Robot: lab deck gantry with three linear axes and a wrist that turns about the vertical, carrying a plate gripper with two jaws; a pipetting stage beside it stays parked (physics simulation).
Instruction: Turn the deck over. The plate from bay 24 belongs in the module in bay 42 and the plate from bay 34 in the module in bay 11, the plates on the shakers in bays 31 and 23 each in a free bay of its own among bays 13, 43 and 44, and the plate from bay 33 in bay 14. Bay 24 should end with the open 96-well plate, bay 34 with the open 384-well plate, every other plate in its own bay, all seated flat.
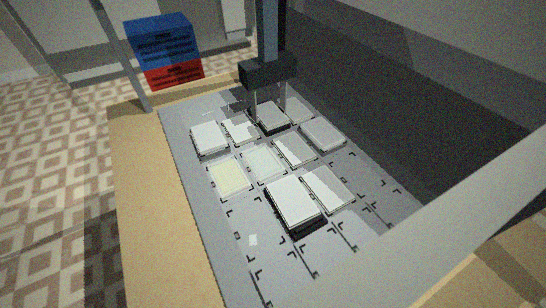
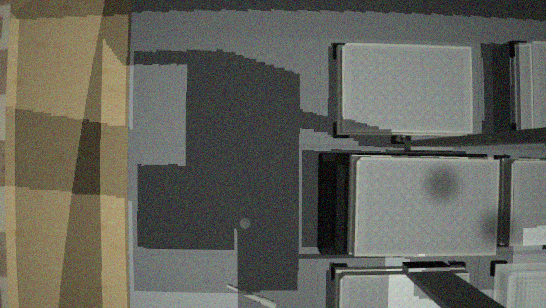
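Where they show: gripper, fingertip midpoint: (image 1: 269, 115) (image 2: 423, 207); robot's base, origin of the base link: (image 1: 191, 134).
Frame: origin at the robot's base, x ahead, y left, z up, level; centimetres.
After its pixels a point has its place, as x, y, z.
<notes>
My gripper (image 1: 270, 115) @[7.0, 25.8, 2.9] (image 2: 431, 207) @[7.0, 25.8, 2.9] is open and low over bay 31, its jaws beside the long sides of the lidded plate (image 1: 273, 113) @[7.8, 27.0, 3.7] (image 2: 400, 200) @[4.5, 26.5, 3.7] on the dark shaker (image 1: 274, 132) @[13.8, 24.0, 1.1] (image 2: 334, 205) @[-0.8, 25.9, 2.7]. Another lidded plate (image 1: 293, 196) @[38.6, 15.4, 3.7] lies on the bay 23 shaker (image 1: 303, 231) @[46.6, 13.1, 1.9]. A plate (image 1: 327, 189) @[40.1, 25.2, 1.4] lies in bay 33. Raised plates lie in bay 42 (plate (image 1: 324, 132) @[23.6, 36.5, 3.3]) and bay 11 (plate (image 1: 209, 135) @[7.1, 4.5, 3.3]). A yellow open plate (image 1: 230, 177) @[23.8, 4.5, 1.2] is in bay 12, a pale open plate (image 1: 264, 162) @[23.8, 15.1, 1.4] in bay 22. Bays 13, 24, 34 and 43 show bare corner marks.
Plates stand close around the jaws: bay 41 plate (image 1: 298, 110) @[8.2, 37.1, 1.4] (image 2: 405, 90) @[6.1, 36.2, 1.4], bay 21 plate (image 1: 241, 131) @[8.4, 14.6, 1.4] (image 2: 362, 292) @[2.3, 17.5, 1.4] and bay 32 plate (image 1: 295, 149) @[23.9, 25.7, 1.4]. Thin pale sticks (image 1: 208, 113) (image 2: 252, 296) lie beyond bay 21. A blue and red box (image 1: 165, 50) stands behind the deck.
</notes>
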